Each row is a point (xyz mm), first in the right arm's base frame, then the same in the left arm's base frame.
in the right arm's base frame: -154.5 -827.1 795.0
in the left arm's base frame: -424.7 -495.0 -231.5
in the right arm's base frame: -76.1 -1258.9 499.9
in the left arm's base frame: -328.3 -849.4 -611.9
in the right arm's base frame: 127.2 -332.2 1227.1
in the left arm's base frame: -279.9 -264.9 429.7
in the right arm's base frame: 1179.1 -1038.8 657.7
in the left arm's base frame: 675.5 -1217.7 99.1
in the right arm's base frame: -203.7 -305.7 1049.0
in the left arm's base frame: -451.9 -65.4 160.3
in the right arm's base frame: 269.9 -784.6 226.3
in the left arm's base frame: 223.0 -521.1 -523.3
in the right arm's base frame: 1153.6 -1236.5 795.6
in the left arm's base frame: 530.5 -1409.6 128.9
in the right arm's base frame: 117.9 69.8 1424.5
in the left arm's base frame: -278.3 53.9 744.3
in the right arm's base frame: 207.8 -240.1 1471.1
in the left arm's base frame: -313.3 -267.3 700.6
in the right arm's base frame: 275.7 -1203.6 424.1
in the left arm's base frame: 12.5 -933.9 -515.4
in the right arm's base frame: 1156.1 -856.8 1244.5
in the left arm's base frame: 407.5 -1166.6 650.0
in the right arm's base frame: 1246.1 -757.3 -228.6
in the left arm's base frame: 1258.8 -817.1 -508.1
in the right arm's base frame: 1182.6 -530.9 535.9
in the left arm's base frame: 879.2 -745.9 192.4
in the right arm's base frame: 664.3 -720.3 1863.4
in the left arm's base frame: -271.9 -964.1 1025.5
